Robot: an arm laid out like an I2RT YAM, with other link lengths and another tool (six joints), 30 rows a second.
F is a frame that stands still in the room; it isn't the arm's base.
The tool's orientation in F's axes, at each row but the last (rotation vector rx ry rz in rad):
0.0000 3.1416 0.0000
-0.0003 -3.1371 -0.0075
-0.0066 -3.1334 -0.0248
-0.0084 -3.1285 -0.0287
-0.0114 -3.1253 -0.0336
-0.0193 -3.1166 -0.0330
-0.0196 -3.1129 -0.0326
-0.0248 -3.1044 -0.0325
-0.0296 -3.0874 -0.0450
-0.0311 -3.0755 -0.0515
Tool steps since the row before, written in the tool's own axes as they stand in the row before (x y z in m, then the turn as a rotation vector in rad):
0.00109 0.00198 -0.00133 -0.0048 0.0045 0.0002
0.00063 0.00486 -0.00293 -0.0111 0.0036 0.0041
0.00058 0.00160 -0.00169 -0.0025 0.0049 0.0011
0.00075 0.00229 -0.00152 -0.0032 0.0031 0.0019
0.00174 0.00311 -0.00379 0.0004 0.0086 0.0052
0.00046 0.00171 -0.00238 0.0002 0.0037 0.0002
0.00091 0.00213 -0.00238 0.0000 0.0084 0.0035
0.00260 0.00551 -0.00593 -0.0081 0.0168 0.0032
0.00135 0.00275 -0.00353 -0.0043 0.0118 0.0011
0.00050 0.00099 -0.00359 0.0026 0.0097 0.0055
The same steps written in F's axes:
-0.00109 0.00198 0.00133 0.0048 0.0045 -0.0002
-0.00062 0.00485 0.00296 0.0111 0.0036 -0.0041
-0.00056 0.00158 0.00172 0.0025 0.0049 -0.0010
-0.00072 0.00227 0.00157 0.0032 0.0031 -0.0019
-0.00166 0.00304 0.00388 -0.0004 0.0087 -0.0050
-0.00038 0.00166 0.00243 -0.0002 0.0037 -0.0001
-0.00081 0.00209 0.00245 0.0000 0.0085 -0.0033
-0.00229 0.00542 0.00613 0.0083 0.0167 -0.0032
-0.00110 0.00267 0.00367 0.0045 0.0117 -0.0010
-0.00024 0.00088 0.00365 -0.0027 0.0099 -0.0050

